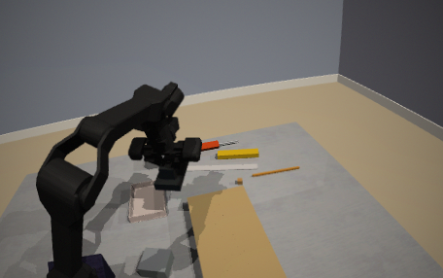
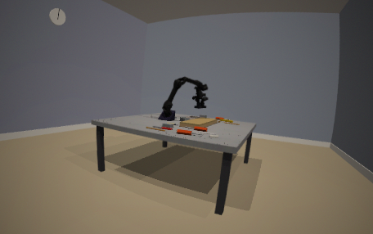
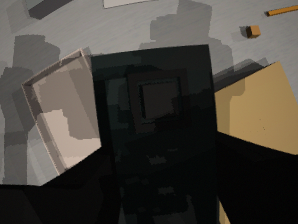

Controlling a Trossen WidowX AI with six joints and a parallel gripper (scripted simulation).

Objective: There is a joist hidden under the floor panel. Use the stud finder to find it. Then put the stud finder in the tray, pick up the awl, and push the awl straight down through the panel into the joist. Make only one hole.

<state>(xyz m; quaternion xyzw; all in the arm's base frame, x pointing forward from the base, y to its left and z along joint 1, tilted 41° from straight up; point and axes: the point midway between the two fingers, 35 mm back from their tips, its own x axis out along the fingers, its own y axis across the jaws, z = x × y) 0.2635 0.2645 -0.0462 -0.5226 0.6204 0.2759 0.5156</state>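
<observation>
My gripper tip is now 11 cm past the pale tray, 7 cm to the right of it and 15 cm above it. The rest, counted from my gripper tip: small brown cube (21 cm ahead, 6 cm to the left, 16 cm below); stud finder (2 cm above); yellow bar (25 cm ahead, 22 cm to the left, 16 cm below).
</observation>
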